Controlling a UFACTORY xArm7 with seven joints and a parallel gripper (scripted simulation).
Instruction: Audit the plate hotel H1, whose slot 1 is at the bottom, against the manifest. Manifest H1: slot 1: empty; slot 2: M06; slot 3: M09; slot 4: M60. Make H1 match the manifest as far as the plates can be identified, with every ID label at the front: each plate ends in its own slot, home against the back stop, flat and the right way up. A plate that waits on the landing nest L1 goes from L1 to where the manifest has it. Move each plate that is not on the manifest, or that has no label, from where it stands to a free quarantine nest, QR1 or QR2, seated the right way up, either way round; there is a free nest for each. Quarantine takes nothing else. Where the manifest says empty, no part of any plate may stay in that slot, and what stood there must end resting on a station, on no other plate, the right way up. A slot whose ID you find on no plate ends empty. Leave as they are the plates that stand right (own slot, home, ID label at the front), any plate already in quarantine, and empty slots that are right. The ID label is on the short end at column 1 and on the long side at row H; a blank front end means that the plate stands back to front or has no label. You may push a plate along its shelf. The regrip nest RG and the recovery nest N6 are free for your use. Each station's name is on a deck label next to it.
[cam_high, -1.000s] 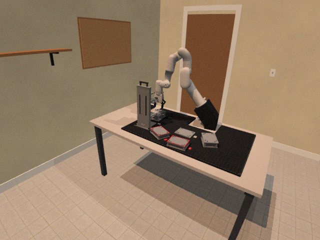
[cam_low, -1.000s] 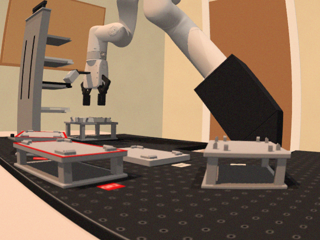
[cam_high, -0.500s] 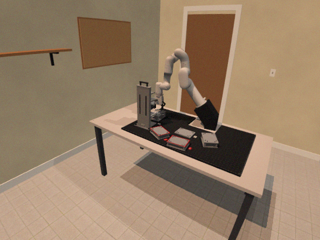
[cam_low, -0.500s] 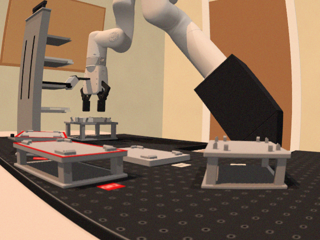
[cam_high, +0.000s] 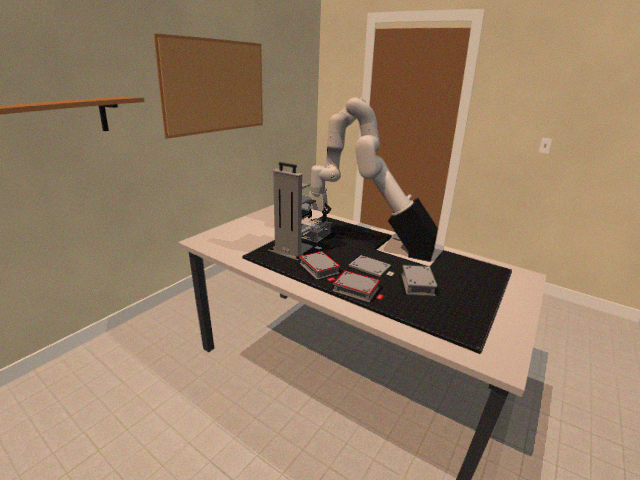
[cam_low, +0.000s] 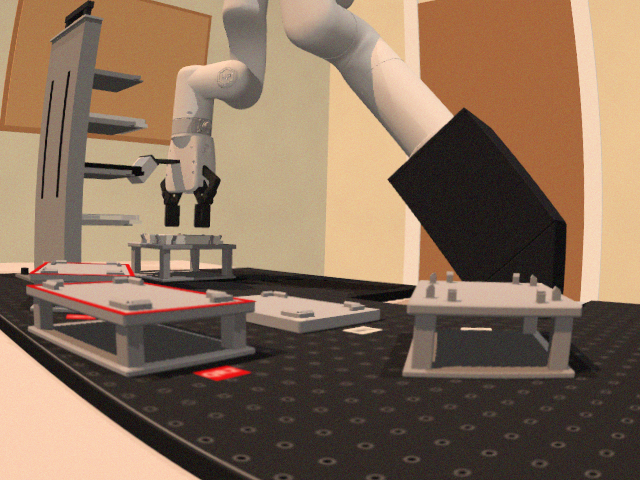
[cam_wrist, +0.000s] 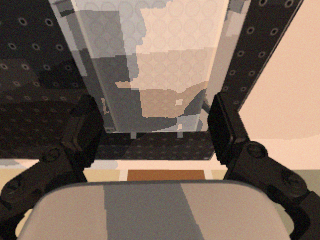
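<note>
Right now the pale plate is 30 mm below my hand and 10 mm ahead of it. From my hand the other things lie so: clear plate (190 mm ahead, 30 mm to the left); H1 deck label (120 mm to the left, 120 mm ahead, 100 mm below); RG label (100 mm below, 90 mm behind, 10 mm to the right).
</note>
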